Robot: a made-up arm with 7 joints.
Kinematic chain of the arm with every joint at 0, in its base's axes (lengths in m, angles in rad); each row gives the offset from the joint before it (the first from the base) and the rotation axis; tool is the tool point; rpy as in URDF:
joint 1: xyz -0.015 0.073 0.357 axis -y
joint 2: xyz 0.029 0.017 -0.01 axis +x
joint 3: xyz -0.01 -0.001 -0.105 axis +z
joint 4: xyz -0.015 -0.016 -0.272 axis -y
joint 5: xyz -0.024 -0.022 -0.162 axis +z
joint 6: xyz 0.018 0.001 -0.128 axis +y
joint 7: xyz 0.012 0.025 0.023 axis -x
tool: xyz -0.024 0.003 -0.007 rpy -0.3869 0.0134 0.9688
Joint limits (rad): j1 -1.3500..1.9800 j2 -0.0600..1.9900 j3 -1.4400..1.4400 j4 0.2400..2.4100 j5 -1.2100..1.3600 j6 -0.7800..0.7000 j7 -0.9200..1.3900
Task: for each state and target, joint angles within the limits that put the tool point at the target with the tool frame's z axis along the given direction. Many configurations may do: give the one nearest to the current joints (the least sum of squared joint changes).
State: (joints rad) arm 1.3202 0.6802 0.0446 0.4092 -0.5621 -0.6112 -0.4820
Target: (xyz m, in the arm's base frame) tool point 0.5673 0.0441 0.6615 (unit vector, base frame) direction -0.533 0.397 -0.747
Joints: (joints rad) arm 1.9499 -0.0377 -0.0562 0.2400 -0.7400 -0.1707 -0.1972
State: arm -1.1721 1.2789 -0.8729 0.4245 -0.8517 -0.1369 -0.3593
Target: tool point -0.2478 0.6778 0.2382 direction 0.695 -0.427 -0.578
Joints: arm -1.2427 1.3681 -1.2069 0.5041 -1.1721 -0.6166 0.3132
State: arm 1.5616 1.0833 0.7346 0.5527 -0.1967 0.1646 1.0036
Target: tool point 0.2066 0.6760 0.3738 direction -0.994 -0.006 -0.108
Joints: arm 0.9971 1.1944 0.6572 0.5846 -0.3773 0.2263 1.1086
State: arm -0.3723 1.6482 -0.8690 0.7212 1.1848 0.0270 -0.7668
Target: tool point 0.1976 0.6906 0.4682 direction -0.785 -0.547 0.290
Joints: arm -1.0337 1.9900 -1.1170 0.2616 0.7834 -0.1299 -0.9031
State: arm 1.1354 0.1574 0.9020 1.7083 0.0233 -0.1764 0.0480
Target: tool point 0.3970 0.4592 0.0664 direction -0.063 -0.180 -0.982
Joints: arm 0.6803 0.4150 0.9870 0.9065 0.5214 -0.7800 0.6276
